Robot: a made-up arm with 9 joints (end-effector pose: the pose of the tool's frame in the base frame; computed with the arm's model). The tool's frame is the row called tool. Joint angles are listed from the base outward.
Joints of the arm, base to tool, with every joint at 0 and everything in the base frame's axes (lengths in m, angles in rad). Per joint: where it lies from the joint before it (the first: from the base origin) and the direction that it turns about. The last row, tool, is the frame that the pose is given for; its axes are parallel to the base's.
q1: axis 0 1 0 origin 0.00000 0.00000 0.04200
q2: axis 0 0 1 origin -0.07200 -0.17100 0.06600
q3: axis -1 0 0 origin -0.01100 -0.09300 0.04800
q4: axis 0 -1 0 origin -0.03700 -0.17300 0.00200
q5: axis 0 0 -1 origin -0.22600 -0.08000 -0.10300
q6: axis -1 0 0 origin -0.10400 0.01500 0.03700
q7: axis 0 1 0 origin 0.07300 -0.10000 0.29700
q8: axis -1 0 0 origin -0.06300 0.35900 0.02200
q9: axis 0 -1 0 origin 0.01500 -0.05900 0.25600
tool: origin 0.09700 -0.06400 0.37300
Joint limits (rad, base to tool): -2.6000..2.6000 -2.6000..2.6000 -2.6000..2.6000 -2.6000..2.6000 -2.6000..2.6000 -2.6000..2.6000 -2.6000..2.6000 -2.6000..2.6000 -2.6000..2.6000
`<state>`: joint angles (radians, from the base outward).
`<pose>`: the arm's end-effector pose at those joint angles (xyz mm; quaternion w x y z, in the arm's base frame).
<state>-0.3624 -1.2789 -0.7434 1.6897 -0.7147 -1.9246 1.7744 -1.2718 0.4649</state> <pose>-260.1 -780.3 -158.7 0.8361 0.5168 -0.1155 0.1432</pose>
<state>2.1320 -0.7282 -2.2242 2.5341 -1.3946 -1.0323 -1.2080 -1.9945 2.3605</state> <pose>-99.9 -94.4 -323.9 0.1028 0.5429 -0.8079 -0.2050</pose>
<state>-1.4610 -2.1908 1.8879 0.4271 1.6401 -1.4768 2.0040 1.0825 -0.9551</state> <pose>-306.9 -178.0 511.5 0.6649 0.4370 0.4702 -0.3818</pose>
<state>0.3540 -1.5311 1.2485 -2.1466 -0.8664 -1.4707 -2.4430 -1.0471 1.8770</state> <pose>-23.5 -95.4 230.8 0.0090 0.9470 0.2898 -0.1385</pose>
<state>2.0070 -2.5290 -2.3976 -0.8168 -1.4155 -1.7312 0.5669 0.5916 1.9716</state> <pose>-68.7 -833.3 103.9 0.5586 0.6522 -0.4957 -0.1298</pose>
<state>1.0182 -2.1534 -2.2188 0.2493 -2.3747 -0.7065 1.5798 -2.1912 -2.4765</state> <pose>-252.6 224.4 -287.5 0.0171 0.5115 0.7898 0.3380</pose>
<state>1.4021 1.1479 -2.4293 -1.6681 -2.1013 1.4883 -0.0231 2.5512 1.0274</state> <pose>-442.3 -771.4 576.8 0.9277 -0.0128 0.0331 -0.3716</pose>
